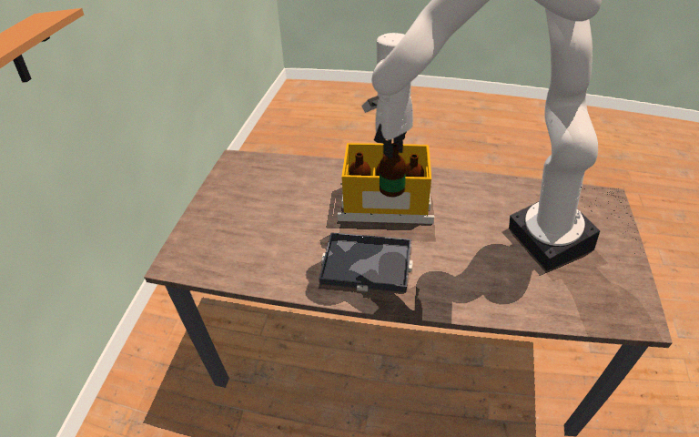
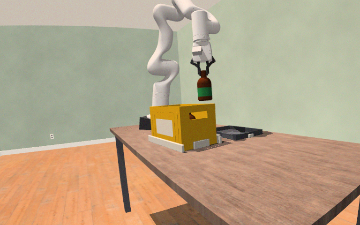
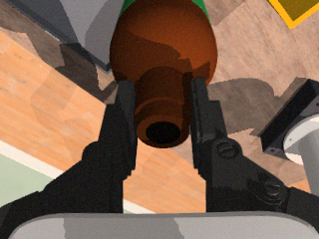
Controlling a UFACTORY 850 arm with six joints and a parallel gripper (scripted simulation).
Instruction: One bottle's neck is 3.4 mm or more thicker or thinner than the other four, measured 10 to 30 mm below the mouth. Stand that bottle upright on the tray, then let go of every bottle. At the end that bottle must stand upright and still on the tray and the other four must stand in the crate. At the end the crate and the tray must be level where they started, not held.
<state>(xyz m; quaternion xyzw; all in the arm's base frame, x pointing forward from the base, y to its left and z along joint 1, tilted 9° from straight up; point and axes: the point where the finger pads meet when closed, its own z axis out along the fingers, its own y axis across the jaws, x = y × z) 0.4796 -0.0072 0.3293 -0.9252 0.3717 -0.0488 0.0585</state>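
Now: the dark tray 60 mm ahead of my hand, 120 mm to the left of it and 320 mm below it. The rest, counted from my hand: yellow crate (20 mm ahead, 170 mm to the right, 250 mm below).
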